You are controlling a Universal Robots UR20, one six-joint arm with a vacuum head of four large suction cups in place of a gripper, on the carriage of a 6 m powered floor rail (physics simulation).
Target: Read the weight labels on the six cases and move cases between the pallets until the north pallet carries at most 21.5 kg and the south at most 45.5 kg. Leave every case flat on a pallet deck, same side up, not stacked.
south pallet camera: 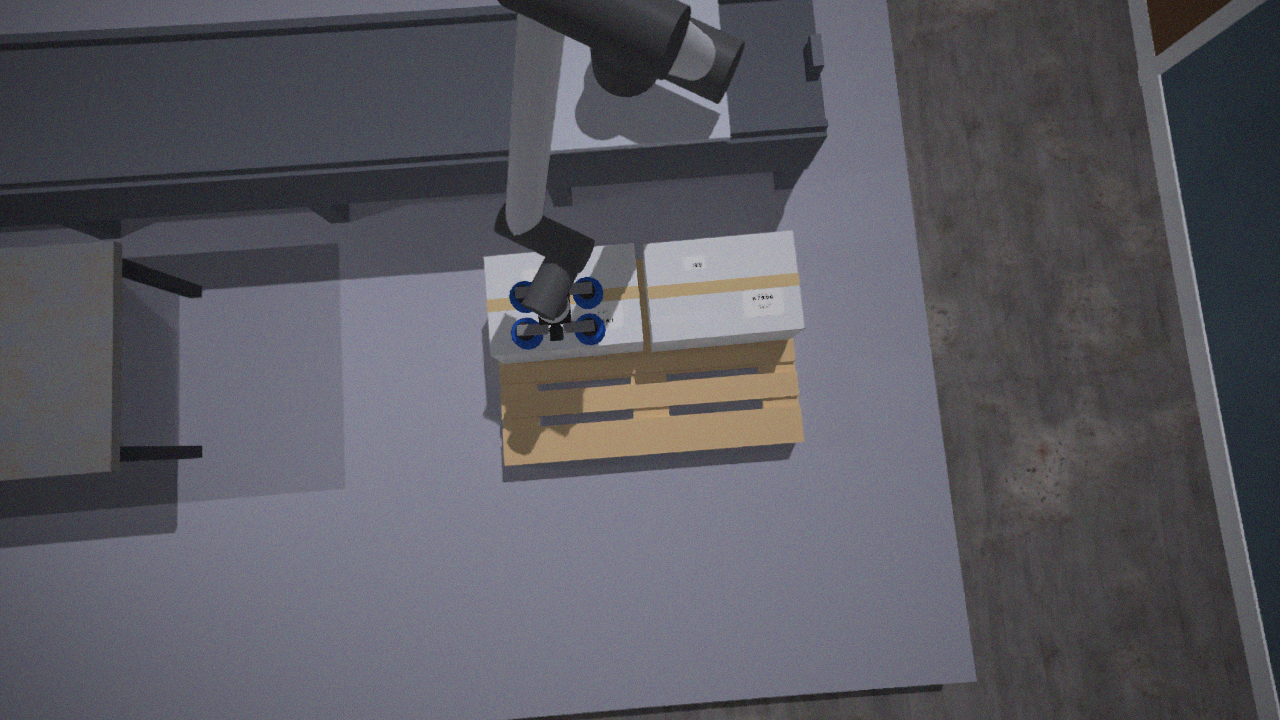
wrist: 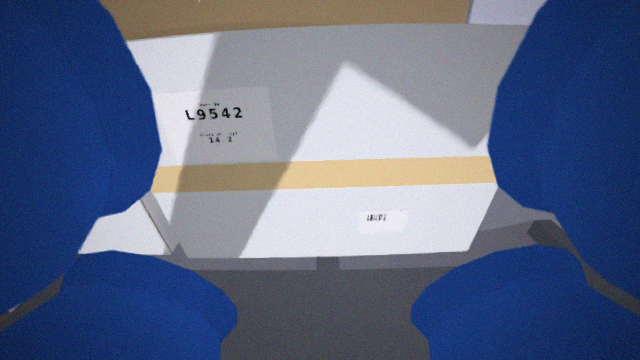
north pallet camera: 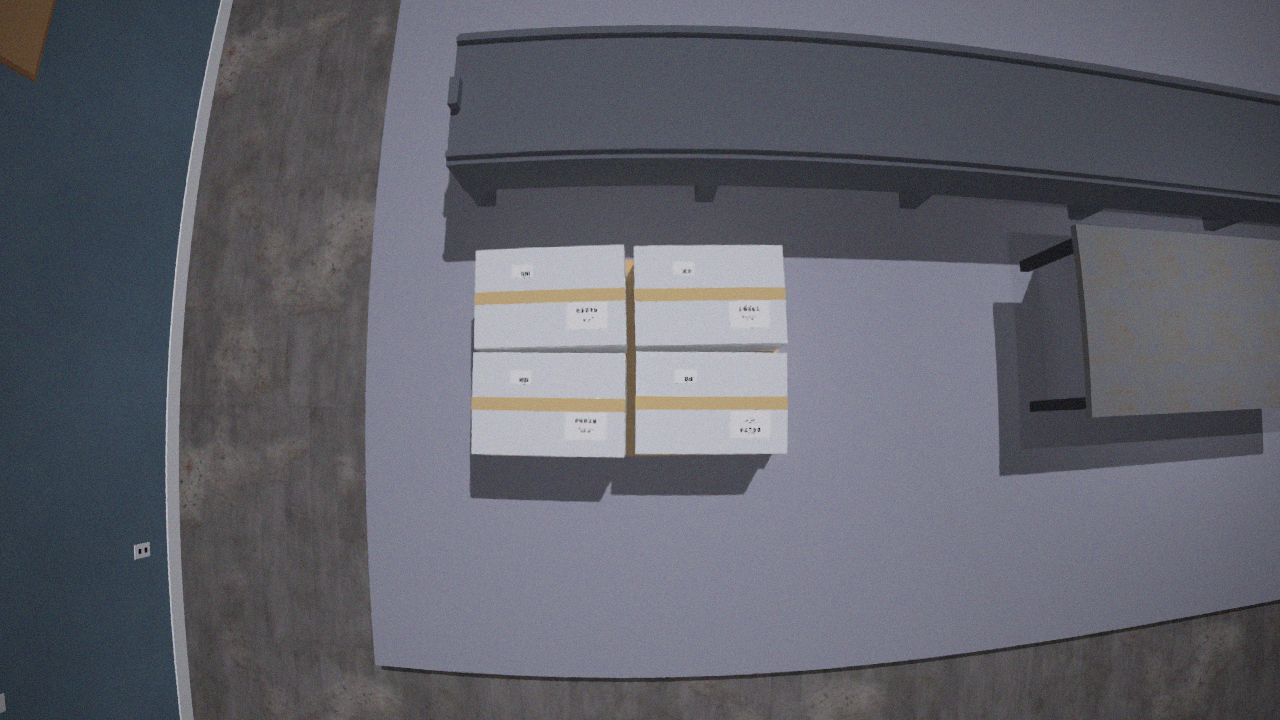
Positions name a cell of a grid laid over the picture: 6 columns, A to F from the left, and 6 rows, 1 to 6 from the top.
Observation:
In view: the suction head (south pallet camera: C3), a case (north pallet camera: D3), a pallet (north pallet camera: C3), a pallet (south pallet camera: D4), a case (north pallet camera: D4), a case (south pallet camera: D3) and a case (south pallet camera: C3).
The suction head is seen too in the wrist view (wrist: A3).

